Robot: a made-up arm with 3 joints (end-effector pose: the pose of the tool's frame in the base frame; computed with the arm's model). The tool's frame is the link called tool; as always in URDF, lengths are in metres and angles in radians. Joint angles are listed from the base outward.
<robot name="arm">
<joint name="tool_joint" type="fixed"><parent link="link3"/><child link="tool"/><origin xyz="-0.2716 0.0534 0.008" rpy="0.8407 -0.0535 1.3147"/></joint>
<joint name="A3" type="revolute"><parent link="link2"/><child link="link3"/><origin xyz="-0.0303 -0.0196 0.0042" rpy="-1.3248 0 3.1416"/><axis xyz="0 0 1"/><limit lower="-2.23" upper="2.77"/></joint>
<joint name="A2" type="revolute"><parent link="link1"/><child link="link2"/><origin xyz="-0.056 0.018 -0.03" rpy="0.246 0.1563 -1.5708"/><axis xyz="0 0 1"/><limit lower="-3.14" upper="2.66"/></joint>
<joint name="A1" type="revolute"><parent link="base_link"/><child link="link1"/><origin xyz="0.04 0.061 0.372" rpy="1.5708 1.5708 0"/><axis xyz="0 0 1"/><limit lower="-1.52" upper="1.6"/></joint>
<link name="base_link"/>
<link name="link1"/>
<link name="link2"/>
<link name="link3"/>
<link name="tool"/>
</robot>
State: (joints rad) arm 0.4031 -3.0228 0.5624
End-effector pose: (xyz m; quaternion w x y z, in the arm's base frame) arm 0.2082 -0.0370 0.5571 0.0354 -0.8939 -0.4197 0.1532
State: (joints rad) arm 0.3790 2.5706 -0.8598
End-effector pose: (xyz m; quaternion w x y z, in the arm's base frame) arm 0.1700 0.2708 0.2889 0.1743 -0.2732 -0.7477 0.5796
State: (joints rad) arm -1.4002 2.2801 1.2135
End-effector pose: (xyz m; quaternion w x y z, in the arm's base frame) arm 0.1000 -0.1654 0.3049 0.2135 -0.2650 0.2061 0.9175
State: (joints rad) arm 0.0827 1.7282 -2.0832
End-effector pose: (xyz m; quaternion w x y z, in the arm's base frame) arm -0.0300 0.3449 0.5638 0.4694 0.4553 -0.7311 0.1946
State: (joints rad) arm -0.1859 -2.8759 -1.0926
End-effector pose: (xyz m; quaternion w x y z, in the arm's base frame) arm 0.1452 0.3028 0.2714 0.0091 0.1697 0.7638 -0.6227
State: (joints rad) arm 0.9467 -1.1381 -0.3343
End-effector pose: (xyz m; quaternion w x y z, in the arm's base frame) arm -0.1410 0.2715 0.5199 0.7881 0.5274 0.1214 0.2933
